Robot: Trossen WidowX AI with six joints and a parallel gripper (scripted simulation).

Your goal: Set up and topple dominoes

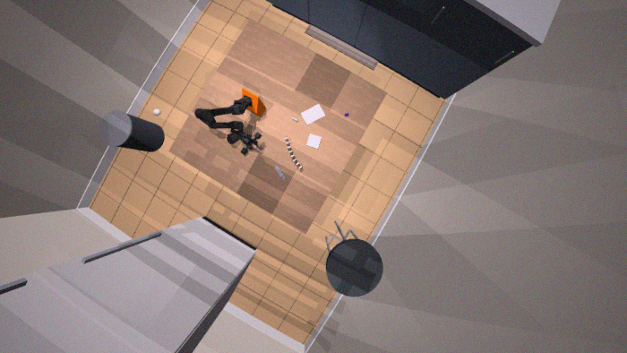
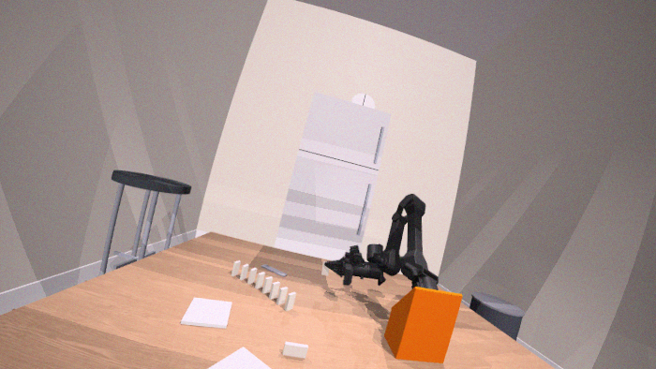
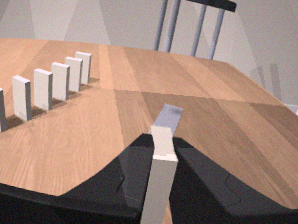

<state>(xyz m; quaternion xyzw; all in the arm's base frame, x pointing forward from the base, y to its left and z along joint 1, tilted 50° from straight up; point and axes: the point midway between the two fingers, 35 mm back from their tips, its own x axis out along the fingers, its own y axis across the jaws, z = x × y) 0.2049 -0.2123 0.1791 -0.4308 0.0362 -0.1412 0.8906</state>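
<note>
My gripper tip is now 180 mm short of the grey flat strip, 80 mm to the left of it and 100 mm above it. From my gripper tip the other things lie so: purple object (430 mm ahead, 560 mm to the left, 90 mm below).
</note>
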